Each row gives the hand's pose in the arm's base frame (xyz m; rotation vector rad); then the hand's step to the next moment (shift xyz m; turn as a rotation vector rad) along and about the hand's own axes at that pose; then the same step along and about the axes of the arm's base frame.
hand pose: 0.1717 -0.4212 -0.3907 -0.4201 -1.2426 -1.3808
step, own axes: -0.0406 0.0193 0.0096 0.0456 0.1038 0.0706
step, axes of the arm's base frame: 0.0237 0.0327 -0.0220 0.0504 0.0612 0.1075
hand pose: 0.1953 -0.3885 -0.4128 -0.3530 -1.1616 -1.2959
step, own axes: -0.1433 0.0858 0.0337 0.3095 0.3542 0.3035
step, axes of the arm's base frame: 0.0814 0.1326 -0.0695 0.1189 0.1711 0.5196
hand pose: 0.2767 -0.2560 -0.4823 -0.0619 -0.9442 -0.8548
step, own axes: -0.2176 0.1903 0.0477 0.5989 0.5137 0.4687
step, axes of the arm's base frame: 0.0304 0.2824 -0.0720 0.1968 0.1671 0.8807
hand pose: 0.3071 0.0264 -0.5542 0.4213 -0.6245 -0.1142
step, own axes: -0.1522 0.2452 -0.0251 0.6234 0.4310 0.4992
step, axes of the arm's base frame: -0.1136 0.2665 0.0010 0.2004 0.0757 0.8819
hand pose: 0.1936 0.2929 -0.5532 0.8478 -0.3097 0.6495
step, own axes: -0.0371 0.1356 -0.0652 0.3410 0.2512 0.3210
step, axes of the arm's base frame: -0.1154 0.1014 0.0207 0.0997 0.0118 0.5219
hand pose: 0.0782 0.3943 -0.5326 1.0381 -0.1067 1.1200
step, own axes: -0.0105 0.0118 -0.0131 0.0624 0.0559 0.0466
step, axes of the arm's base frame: -0.0195 0.0028 -0.0056 0.0056 0.0114 0.0950
